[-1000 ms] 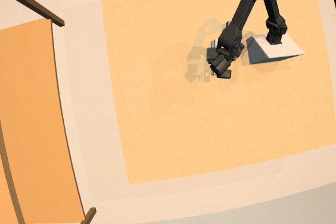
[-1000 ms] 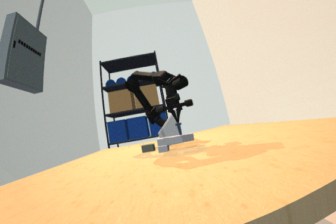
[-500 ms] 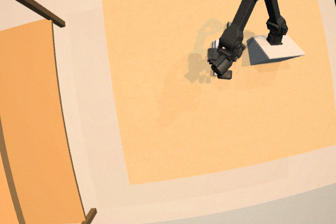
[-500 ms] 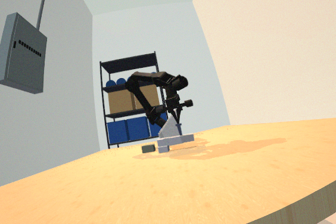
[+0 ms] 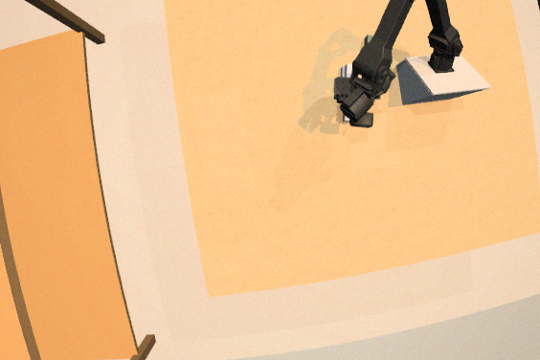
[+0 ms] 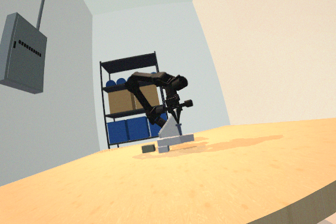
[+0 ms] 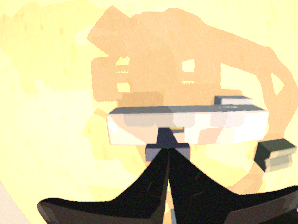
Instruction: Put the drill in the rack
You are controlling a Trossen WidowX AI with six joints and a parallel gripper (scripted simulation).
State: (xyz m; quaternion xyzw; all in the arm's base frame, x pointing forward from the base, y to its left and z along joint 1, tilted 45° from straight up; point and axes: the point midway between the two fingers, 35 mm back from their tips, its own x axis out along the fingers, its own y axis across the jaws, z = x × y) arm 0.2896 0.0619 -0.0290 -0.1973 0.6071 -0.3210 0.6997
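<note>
Right now the drill shank is 2 cm behind my gripper tip, 5 cm to the right of it and 8 cm below it. Round my gripper tip: grey block (1 cm behind, 3 cm to the right, 9 cm below); dark box (12 cm behind, 18 cm to the right, 11 cm below); blue key (3 cm below).
</note>
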